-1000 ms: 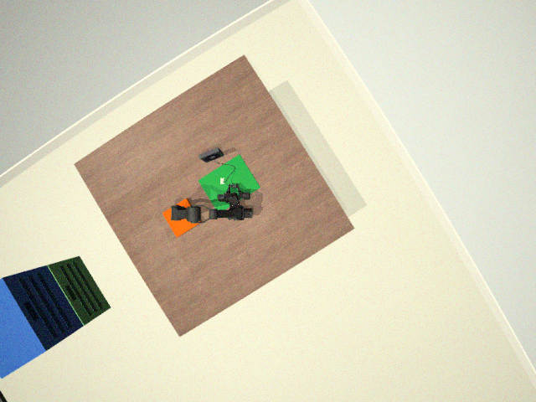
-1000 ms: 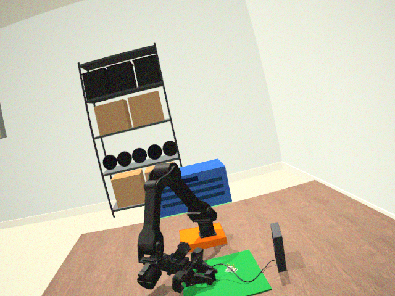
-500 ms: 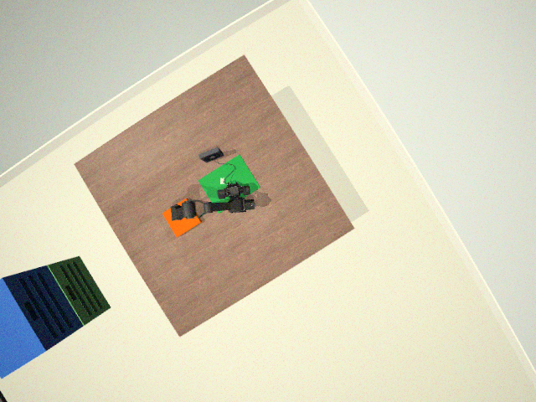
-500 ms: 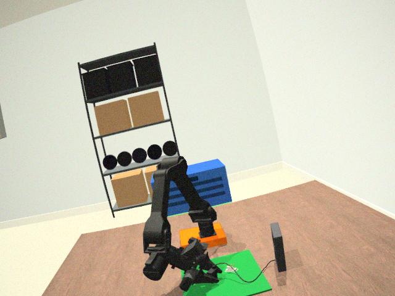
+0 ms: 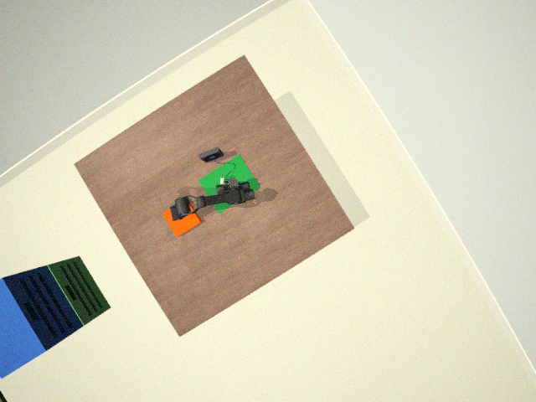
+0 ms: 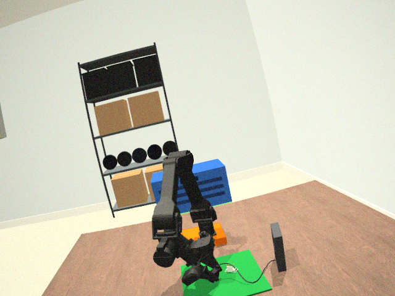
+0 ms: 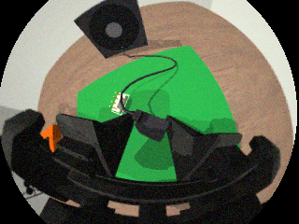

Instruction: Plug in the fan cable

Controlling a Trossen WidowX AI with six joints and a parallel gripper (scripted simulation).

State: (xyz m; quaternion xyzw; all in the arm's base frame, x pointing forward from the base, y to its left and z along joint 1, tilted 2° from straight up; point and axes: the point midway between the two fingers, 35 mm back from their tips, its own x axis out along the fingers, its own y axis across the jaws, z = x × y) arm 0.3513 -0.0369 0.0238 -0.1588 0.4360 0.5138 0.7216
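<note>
Right now the fan plug is 20 mm to the right of my gripper tip and 10 mm above it. The rest, counted from my gripper tip: green board 20 mm behind, 30 mm below; then fan header 40 mm behind, 40 mm to the left, 20 mm below; then dark fan 10 mm behind, 180 mm to the left, 40 mm above.
</note>
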